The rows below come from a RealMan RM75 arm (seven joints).
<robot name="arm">
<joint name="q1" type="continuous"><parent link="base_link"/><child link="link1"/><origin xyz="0 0 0.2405" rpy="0 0 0"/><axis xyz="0 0 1"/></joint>
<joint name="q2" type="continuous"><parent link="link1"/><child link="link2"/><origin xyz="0 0 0" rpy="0 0 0"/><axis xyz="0 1 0"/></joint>
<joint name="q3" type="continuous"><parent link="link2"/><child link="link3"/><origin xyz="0 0 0.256" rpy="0 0 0"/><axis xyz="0 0 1"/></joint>
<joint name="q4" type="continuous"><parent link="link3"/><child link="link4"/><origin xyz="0 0 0" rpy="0 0 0"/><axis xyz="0 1 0"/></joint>
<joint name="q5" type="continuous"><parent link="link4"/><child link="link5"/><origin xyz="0 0 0.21" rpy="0 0 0"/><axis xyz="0 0 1"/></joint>
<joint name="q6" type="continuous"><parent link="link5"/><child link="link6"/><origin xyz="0 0 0" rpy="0 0 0"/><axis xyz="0 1 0"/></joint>
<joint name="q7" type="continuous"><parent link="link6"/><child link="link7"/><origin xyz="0 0 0.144" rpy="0 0 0"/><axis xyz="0 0 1"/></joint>
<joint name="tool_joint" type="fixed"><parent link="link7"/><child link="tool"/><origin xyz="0 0 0" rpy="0 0 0"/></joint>
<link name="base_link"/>
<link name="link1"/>
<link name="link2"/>
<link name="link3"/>
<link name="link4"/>
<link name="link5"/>
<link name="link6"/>
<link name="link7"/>
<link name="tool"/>
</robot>
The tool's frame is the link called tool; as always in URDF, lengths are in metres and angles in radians. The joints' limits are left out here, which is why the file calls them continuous.
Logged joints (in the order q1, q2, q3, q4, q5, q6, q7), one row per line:
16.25 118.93 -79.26 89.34 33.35 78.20 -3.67
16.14 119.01 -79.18 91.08 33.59 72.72 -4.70
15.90 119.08 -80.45 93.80 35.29 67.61 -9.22
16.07 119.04 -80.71 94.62 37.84 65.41 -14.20
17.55 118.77 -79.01 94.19 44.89 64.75 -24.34
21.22 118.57 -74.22 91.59 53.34 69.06 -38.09
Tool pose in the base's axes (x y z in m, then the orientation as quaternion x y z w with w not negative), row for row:
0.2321 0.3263 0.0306 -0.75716 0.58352 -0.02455 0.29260
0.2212 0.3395 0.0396 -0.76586 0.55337 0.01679 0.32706
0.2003 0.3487 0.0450 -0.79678 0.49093 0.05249 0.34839
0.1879 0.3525 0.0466 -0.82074 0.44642 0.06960 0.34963
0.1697 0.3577 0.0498 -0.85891 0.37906 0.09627 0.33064
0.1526 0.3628 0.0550 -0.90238 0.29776 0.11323 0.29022
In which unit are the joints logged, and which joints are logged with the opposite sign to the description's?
The joints are logged in degrees. Opposite sign: q4.
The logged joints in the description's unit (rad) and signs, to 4 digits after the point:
0.2836 2.0757 -1.3833 -1.5593 0.5821 1.3648 -0.0641
0.2817 2.0771 -1.3820 -1.5896 0.5863 1.2692 -0.0820
0.2775 2.0783 -1.4041 -1.6371 0.6159 1.1800 -0.1609
0.2805 2.0776 -1.4087 -1.6514 0.6604 1.1416 -0.2478
0.3063 2.0729 -1.3790 -1.6439 0.7835 1.1301 -0.4248
0.3704 2.0694 -1.2954 -1.5985 0.9310 1.2053 -0.6648

